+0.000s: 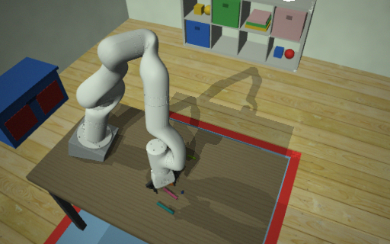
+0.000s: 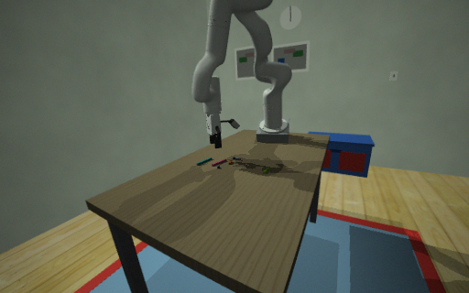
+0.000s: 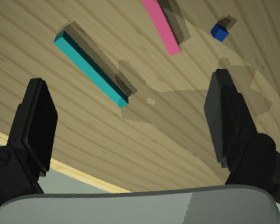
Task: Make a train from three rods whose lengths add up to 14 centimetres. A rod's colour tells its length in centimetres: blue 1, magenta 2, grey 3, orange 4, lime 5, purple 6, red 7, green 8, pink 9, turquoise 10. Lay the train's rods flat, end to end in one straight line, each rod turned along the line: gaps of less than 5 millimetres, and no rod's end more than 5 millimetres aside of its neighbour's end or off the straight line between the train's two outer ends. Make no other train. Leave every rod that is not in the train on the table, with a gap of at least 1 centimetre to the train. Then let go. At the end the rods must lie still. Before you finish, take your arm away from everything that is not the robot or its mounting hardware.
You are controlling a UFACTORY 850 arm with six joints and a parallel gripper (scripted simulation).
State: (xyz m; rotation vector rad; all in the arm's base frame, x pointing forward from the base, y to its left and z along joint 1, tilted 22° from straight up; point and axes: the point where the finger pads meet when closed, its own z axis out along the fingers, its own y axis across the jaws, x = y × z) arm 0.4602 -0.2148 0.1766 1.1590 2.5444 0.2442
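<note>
Now: hand 9 cm above the turquoise rod, 6 cm to the left of it and 1 cm short of it. Also, from my hand: pink rod: 9 cm below, 2 cm to the left, 1 cm ahead; then grey rod: 9 cm to the left, 9 cm below, 6 cm behind; then orange rod: 9 cm below, 7 cm to the left.
</note>
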